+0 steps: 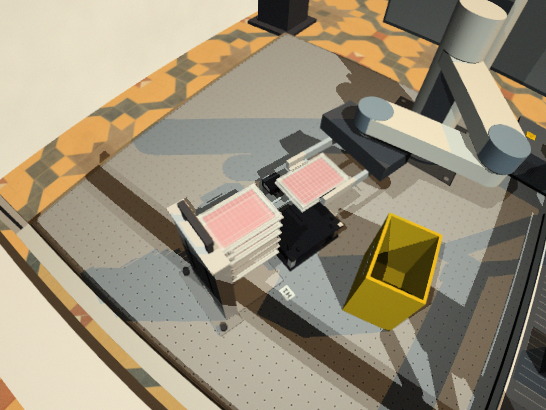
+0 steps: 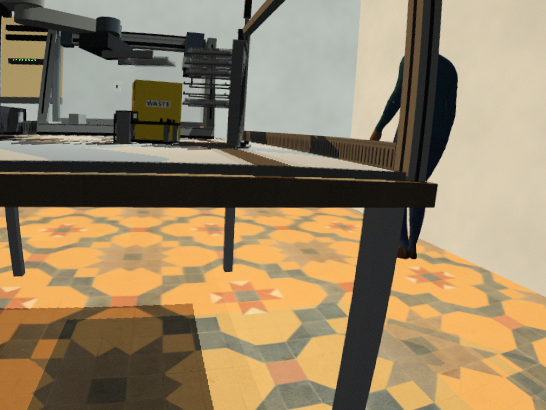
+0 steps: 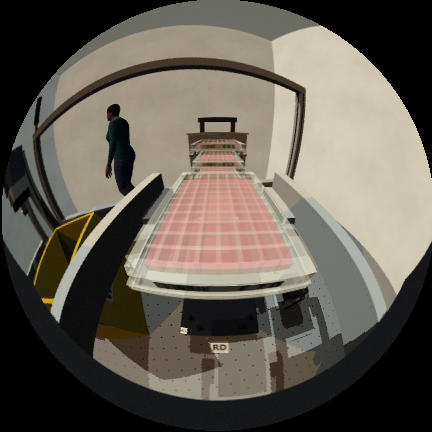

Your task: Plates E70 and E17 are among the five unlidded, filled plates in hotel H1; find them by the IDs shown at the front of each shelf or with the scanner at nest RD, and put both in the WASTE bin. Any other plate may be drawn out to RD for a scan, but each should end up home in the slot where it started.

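Frame: origin at the arm's base, x ahead, y left, z up, level; centimetres.
Seen in the pictures: gripper, fingertip midpoint: [image 1: 304, 182] [image 2: 159, 58] [image 3: 217, 180].
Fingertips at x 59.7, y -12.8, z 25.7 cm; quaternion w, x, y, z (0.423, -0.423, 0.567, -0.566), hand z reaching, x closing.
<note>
Pixels of each thing's middle, then the offset from my fingertips to it. "pt": a spot on its surface instead.
- level plate with a pink fill, body centre: [image 3: 217, 204] [image 1: 313, 180] [image 2: 151, 61] dx -2.2, dy +0.7, dz -1.0 cm
- black nest RD, body centre: [image 3: 218, 293] [image 1: 301, 229] [image 2: 148, 130] dx -2.2, dy +0.6, dz -20.9 cm
- Hotel H1, body centre: [image 1: 223, 249] [image 3: 221, 183] [image 2: 221, 88] dx +17.8, dy -6.2, dz -8.3 cm
- yellow WASTE bin, body centre: [image 1: 389, 275] [image 3: 93, 287] [image 2: 155, 111] dx -1.0, dy +23.8, dz -14.4 cm
- small black device, body centre: [image 3: 286, 291] [image 1: 272, 189] [image 2: 126, 127] dx -7.2, dy -12.1, dz -20.2 cm
- H1 label, surface spot: [image 1: 286, 292] pt dx +12.1, dy +6.5, dz -24.4 cm
My gripper [image 1: 308, 184] [image 2: 142, 55] [image 3: 217, 180] is shut on a level plate with a pink fill [image 1: 320, 177] [image 2: 152, 62] [image 3: 220, 230], one finger along each long side. It holds the plate high, outside the hotel and near the black nest RD [image 1: 312, 230] [image 3: 220, 317]. The held plate's ID cannot be read. Hotel H1 [image 2: 237, 95] [image 3: 217, 136] bears several stacked plates [image 1: 240, 217] [image 3: 217, 158]; the top one shows pink. Their IDs cannot be read. The yellow WASTE bin [image 1: 362, 302] [image 2: 157, 92] [image 3: 50, 257] stands open-topped beside the nest.
A small black device [image 1: 270, 183] stands beside the nest, near the held plate. The H1 label [image 1: 286, 292] lies on the table in front of the hotel. The arm's column [image 1: 435, 80] stands at the upper right. A person [image 2: 442, 100] [image 3: 120, 145] stands beyond the table frame.
</note>
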